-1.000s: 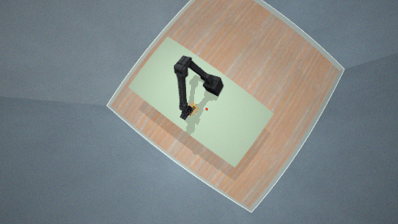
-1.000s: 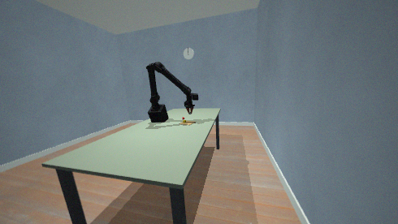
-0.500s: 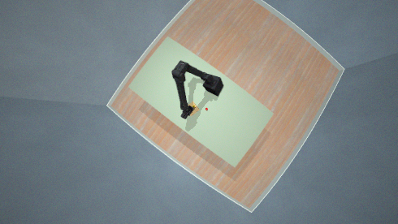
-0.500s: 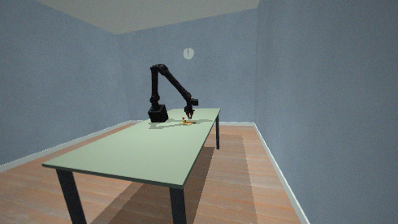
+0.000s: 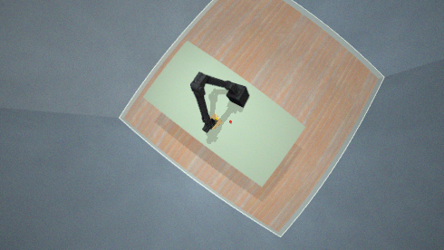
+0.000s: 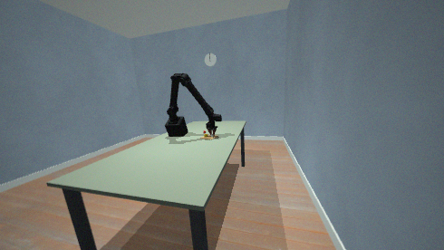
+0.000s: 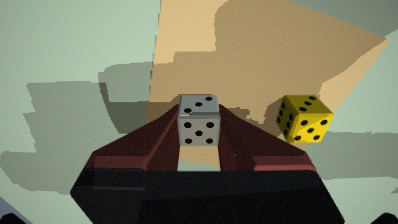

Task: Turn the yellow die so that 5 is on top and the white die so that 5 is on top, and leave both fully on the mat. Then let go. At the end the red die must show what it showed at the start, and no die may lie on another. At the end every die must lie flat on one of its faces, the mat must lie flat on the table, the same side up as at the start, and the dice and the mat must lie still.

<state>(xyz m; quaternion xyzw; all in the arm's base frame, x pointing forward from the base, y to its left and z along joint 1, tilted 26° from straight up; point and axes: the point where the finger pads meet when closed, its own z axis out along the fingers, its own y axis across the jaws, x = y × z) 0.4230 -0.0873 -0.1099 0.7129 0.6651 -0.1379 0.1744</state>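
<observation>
My gripper is now right at the white die. From my hand the other things lie so: tan mat (40 mm behind, 20 mm below); red die (160 mm to the left, 130 mm behind, 10 mm below); yellow die (70 mm behind, 10 mm to the left).
</observation>
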